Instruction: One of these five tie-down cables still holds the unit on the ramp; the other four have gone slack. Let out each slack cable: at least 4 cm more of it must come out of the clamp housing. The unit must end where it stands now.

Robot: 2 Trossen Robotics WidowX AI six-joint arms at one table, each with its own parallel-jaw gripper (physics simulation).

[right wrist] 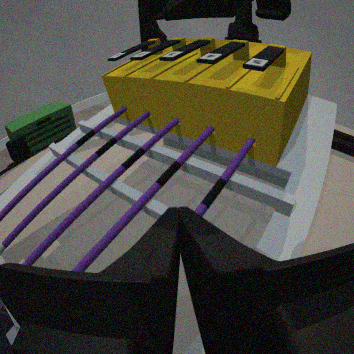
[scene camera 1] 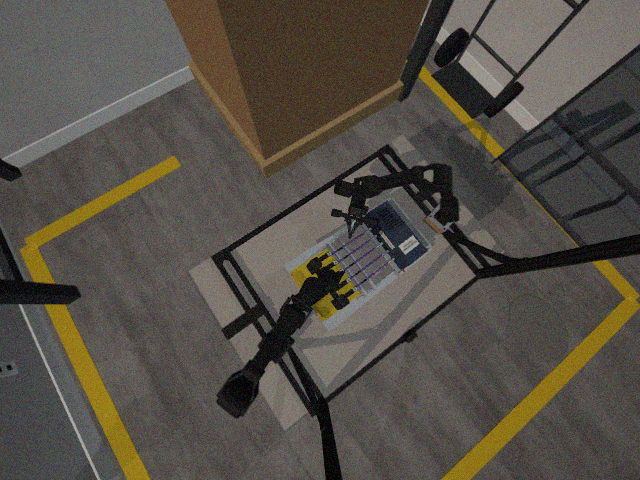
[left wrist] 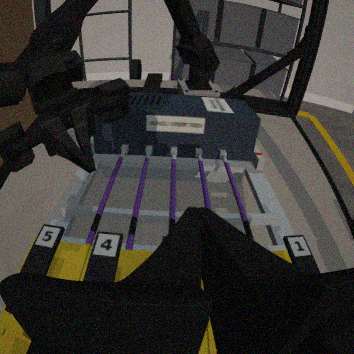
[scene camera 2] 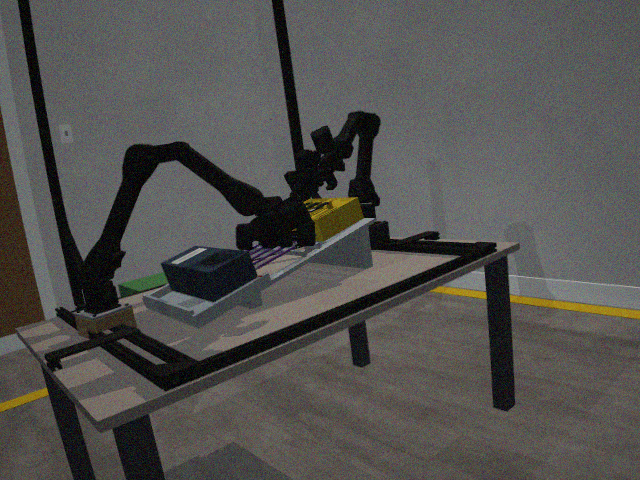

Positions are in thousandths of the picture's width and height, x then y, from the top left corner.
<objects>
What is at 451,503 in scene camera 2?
My right gripper.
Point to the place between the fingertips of my right gripper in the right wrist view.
At 501,612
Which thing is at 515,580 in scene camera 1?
My left gripper.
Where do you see a dark blue unit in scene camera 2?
At 326,570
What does my left gripper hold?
Nothing.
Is my left gripper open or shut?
Shut.
</objects>
